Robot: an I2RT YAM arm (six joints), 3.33 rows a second.
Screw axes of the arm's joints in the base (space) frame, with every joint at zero. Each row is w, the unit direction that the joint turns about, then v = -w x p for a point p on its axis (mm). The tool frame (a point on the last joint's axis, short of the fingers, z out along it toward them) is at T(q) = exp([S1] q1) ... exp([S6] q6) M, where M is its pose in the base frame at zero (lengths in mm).
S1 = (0, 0, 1, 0, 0, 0)
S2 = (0, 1, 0, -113.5, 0, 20)
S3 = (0, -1, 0, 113.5, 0, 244)
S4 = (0, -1, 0, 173.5, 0, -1)
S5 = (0, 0, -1, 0, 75, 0)
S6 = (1, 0, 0, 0, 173.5, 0)
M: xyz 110.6 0 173.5 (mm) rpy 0 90 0 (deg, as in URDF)
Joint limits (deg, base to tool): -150..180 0..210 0..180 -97..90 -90..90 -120..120
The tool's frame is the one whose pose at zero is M.
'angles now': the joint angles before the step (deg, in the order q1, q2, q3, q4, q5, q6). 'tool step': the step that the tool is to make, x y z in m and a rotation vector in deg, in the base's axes. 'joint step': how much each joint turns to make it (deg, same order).
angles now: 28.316 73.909 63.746 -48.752 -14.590 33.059
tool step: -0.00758 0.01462 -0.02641 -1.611 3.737 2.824
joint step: 3.693 1.639 -4.022 1.879 0.000 1.027
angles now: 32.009 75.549 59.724 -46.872 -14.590 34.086
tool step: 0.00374 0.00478 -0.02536 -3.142 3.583 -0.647
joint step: 0.612 3.476 -2.251 1.225 1.203 0.852
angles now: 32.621 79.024 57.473 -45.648 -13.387 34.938
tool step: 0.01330 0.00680 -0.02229 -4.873 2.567 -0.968
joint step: 0.067 6.010 0.787 0.436 2.907 0.023
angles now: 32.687 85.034 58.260 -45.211 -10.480 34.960
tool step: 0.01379 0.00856 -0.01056 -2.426 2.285 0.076
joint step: 0.044 5.355 3.081 -1.006 0.765 -0.262
